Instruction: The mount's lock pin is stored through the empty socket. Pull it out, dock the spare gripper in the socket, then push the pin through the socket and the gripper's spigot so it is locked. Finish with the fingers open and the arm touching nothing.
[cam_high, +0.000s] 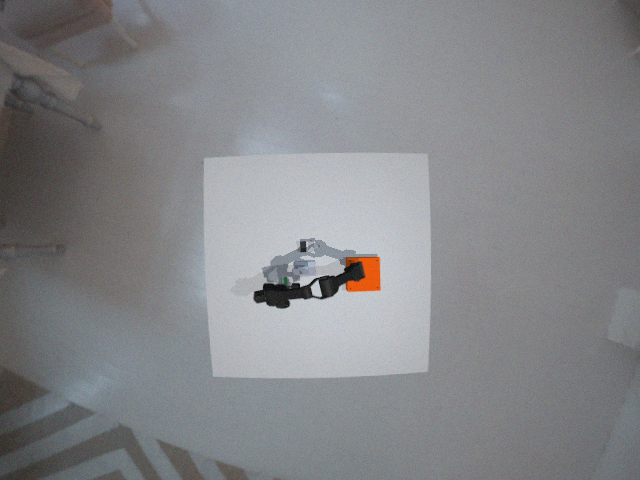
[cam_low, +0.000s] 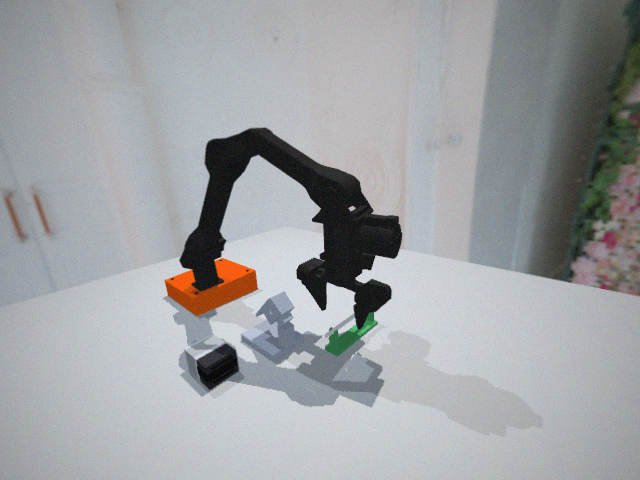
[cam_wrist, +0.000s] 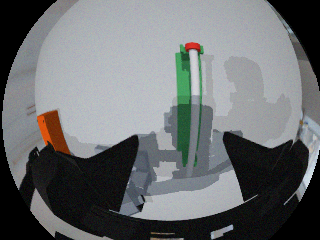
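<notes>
Now: gripper tip 10 mm short of the green cradle, 30 mm to the right of it and 20 mm above it. Also, from my gripper tip: grey mount (80 mm behind, 100 mm to the right, 10 mm above); then spare gripper (130 mm behind, 220 mm to the right, 30 mm below).
</notes>
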